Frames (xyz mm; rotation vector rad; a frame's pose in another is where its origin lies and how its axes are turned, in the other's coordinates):
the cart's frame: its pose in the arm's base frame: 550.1 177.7 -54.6 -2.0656 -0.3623 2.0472
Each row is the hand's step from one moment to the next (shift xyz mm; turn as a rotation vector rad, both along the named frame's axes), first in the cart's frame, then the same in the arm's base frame.
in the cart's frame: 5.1 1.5 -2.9 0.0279 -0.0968 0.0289
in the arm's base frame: 3.0 0.3 -5.3 -0.0313 0.0999 0.0040
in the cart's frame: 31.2 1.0 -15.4 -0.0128 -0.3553 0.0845
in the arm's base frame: 15.6 9.3 -29.7 -0.0938 0.3306 0.1242
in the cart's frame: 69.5 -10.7 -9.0 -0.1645 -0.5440 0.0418
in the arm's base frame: 9.0 32.5 -62.4 -0.0568 0.4621 0.3286
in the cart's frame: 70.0 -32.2 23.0 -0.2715 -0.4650 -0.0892
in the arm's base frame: -23.5 52.3 -56.4 0.0758 0.3562 0.4065
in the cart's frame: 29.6 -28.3 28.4 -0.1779 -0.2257 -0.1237
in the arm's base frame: -29.0 35.6 -19.4 0.1169 0.1601 0.2421
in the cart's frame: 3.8 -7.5 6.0 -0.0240 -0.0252 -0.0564
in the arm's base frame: -6.2 8.2 -1.3 0.0556 0.0175 0.0315
